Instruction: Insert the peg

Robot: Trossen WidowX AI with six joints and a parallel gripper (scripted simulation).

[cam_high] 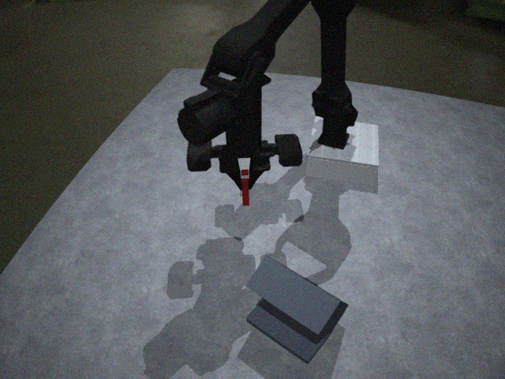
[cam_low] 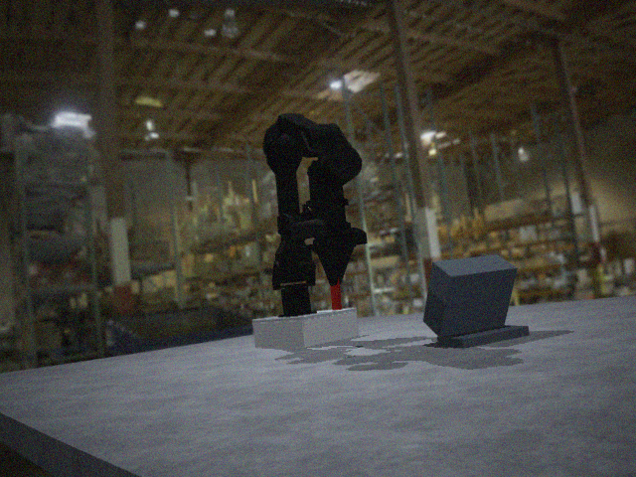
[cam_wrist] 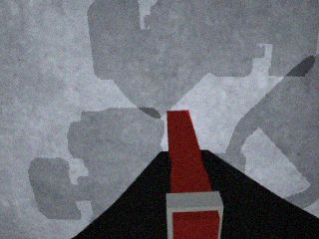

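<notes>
The grey sloped panel lies 16 cm to the left of my gripper tip, 15 cm ahead of it and 4 cm below it. From my gripper tip the other things lie so: red square peg: 2 cm above; dark base plate: 17 cm ahead, 16 cm to the left, 11 cm below.
</notes>
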